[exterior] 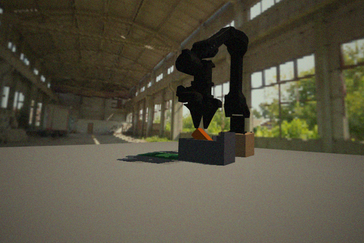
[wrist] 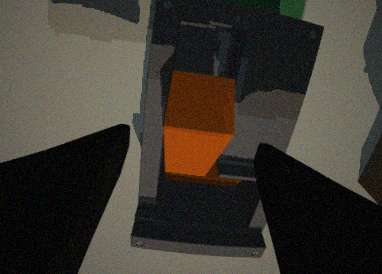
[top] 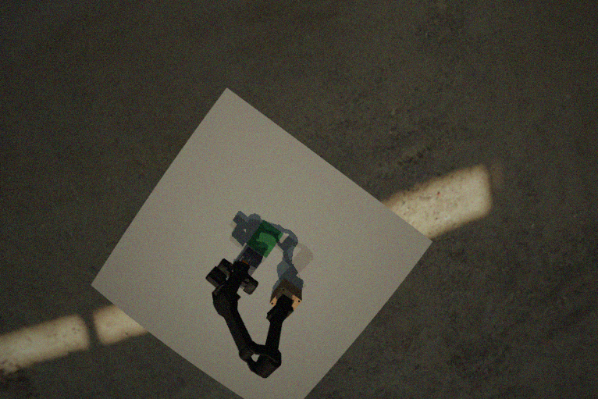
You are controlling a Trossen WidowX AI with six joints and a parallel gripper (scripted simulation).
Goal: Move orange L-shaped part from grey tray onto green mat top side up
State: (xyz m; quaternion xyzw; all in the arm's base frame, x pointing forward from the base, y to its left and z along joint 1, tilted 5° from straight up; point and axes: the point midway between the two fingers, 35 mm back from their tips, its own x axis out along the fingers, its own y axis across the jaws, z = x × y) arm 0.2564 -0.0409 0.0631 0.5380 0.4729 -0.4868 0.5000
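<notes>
Now: gripper tip 2 cm past the orange L-shaped part, 4 cm to the right of it and 6 cm above it. The rest, counted from my gripper tip: green mat 2 cm behind, 14 cm to the right, 11 cm below.
</notes>
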